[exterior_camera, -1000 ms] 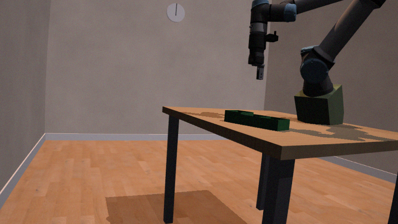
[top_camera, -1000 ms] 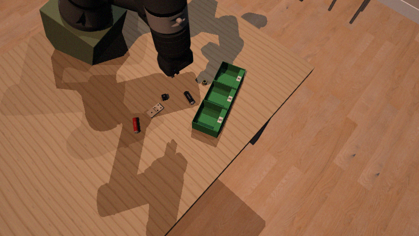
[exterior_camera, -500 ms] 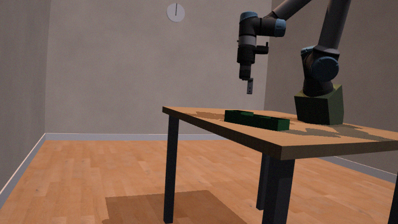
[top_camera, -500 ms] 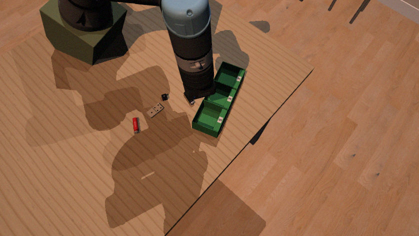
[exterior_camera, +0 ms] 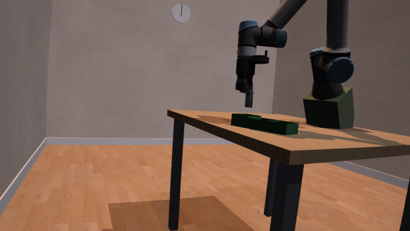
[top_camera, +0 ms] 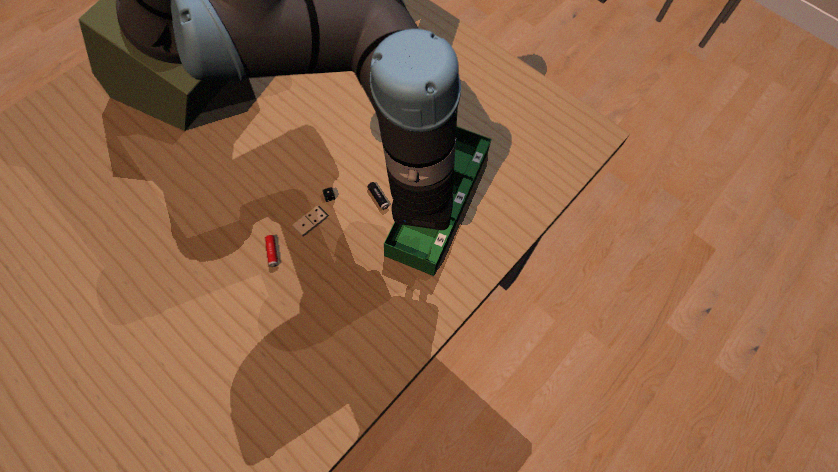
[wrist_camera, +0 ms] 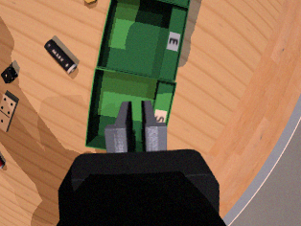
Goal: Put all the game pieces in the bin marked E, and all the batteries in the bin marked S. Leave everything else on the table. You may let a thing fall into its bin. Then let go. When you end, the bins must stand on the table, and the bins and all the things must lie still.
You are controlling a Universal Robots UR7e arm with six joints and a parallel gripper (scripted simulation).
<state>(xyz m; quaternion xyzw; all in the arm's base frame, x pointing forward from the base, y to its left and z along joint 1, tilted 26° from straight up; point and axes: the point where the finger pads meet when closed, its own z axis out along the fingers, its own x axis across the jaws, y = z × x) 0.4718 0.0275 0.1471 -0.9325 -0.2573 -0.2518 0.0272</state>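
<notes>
Now: the green three-compartment bin 7 cm to the left of my hand, 7 cm below it and 3 cm behind it. Round my hand: brass nut: 11 cm behind, 9 cm to the left, 9 cm below; black battery: 10 cm behind, 9 cm below, 1 cm to the left; black die: 16 cm behind, 9 cm below, 5 cm to the right.
</notes>
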